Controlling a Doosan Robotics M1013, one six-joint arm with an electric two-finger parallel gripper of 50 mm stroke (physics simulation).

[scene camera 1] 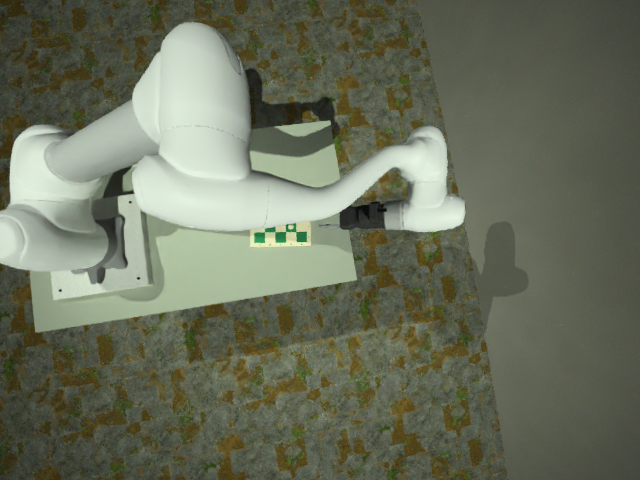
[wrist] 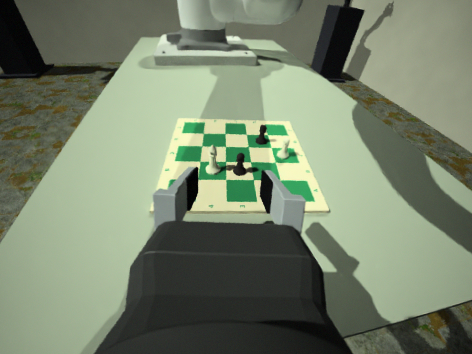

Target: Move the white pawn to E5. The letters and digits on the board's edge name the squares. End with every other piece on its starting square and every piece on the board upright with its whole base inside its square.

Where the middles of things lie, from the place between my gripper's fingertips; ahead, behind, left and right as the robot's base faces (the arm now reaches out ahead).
Labels:
Right now my hand is 14 cm past the chessboard (scene camera 1: 300,235), 9 cm above it and 3 cm to the right of it.

